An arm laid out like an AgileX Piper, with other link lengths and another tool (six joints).
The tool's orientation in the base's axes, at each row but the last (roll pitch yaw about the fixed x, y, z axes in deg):
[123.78, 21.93, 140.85]
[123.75, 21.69, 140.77]
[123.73, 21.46, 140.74]
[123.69, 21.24, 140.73]
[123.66, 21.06, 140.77]
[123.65, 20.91, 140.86]
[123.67, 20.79, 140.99]
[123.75, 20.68, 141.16]
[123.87, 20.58, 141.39]
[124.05, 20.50, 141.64]
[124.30, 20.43, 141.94]
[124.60, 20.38, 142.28]
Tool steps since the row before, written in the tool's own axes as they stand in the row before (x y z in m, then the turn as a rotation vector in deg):
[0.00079, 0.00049, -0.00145, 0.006, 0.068, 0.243]
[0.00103, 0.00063, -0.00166, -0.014, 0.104, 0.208]
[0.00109, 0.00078, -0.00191, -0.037, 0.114, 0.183]
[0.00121, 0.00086, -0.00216, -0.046, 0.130, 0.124]
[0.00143, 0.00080, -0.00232, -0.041, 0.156, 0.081]
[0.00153, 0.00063, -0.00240, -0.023, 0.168, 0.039]
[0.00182, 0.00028, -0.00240, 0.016, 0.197, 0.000]
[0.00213, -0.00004, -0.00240, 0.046, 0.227, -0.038]
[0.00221, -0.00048, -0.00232, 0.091, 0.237, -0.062]
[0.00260, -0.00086, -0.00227, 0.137, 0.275, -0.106]
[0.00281, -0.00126, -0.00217, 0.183, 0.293, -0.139]
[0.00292, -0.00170, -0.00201, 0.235, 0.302, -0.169]
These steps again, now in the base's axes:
[-0.00151, 0.00003, 0.00083, 0.170, 0.171, -0.075]
[-0.00181, 0.00015, 0.00096, 0.164, 0.164, -0.022]
[-0.00200, 0.00014, 0.00119, 0.165, 0.143, 0.007]
[-0.00225, 0.00013, 0.00135, 0.133, 0.118, 0.053]
[-0.00252, 0.00014, 0.00131, 0.103, 0.114, 0.094]
[-0.00266, 0.00004, 0.00119, 0.063, 0.110, 0.119]
[-0.00291, -0.00001, 0.00082, 0.012, 0.131, 0.148]
[-0.00318, -0.00003, 0.00046, -0.032, 0.147, 0.180]
[-0.00323, -0.00023, 0.00006, -0.080, 0.167, 0.185]
[-0.00353, -0.00022, -0.00039, -0.138, 0.194, 0.221]
[-0.00367, -0.00031, -0.00081, -0.192, 0.214, 0.236]
[-0.00370, -0.00045, -0.00126, -0.249, 0.234, 0.241]

